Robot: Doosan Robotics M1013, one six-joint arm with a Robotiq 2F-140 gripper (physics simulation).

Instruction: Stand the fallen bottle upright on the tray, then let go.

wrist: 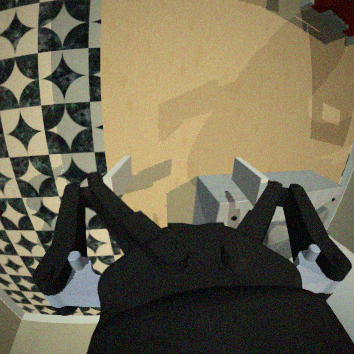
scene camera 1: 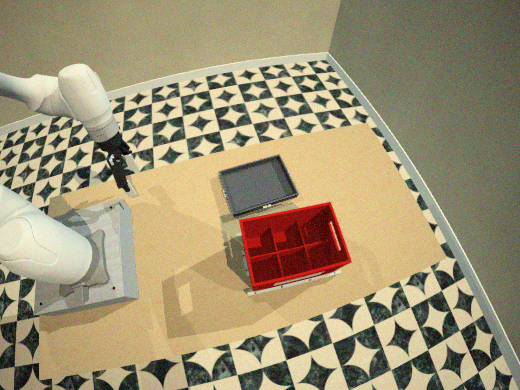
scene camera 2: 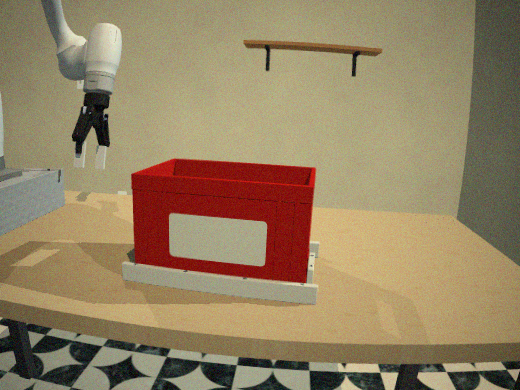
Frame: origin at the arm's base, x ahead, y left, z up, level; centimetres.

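Seen in the pictures: gripper, fingertip midpoint: (wrist: 182, 167) (scene camera 1: 133, 181) (scene camera 2: 89, 168); arm's base, link origin: (wrist: 286, 243) (scene camera 1: 83, 263).
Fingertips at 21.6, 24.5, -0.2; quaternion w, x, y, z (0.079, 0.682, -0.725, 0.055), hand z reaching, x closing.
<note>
Pixels of each thing's top centre, then the offset from my fingertips to it, as dx, dy, dz. "spot": a spot on its surface instead.
- dark grey tray, surface spot: (scene camera 1: 257, 186) spot: +43.4, -13.0, -9.3
- red crate, top centre: (scene camera 2: 231, 170) (scene camera 1: 295, 241) +43.4, -41.4, +7.7
- white rail, top centre: (scene camera 2: 214, 274) (scene camera 1: 296, 283) +41.9, -51.2, -6.8
The bottle does not show in any of the current views. The dark grey tray (scene camera 1: 257, 186) lies flat on the table behind the red crate in scene camera 1, with nothing standing on it; in scene camera 2 the tray is not visible. My gripper (scene camera 1: 132, 177) (scene camera 2: 90, 159) (wrist: 182, 167) is open, its two pale fingertips wide apart with nothing between them. It points down above the table's back left part, beside the grey base block and well to the left of the tray.
A red crate (scene camera 1: 285, 212) (scene camera 2: 150, 225) (wrist: 341, 14) with compartments stands in front of the tray, with a white rail (scene camera 2: 220, 287) along its foot. The grey base block (scene camera 1: 131, 250) (scene camera 2: 30, 196) (wrist: 210, 195) is at the left. A wooden shelf (scene camera 2: 312, 47) is on the back wall.
</note>
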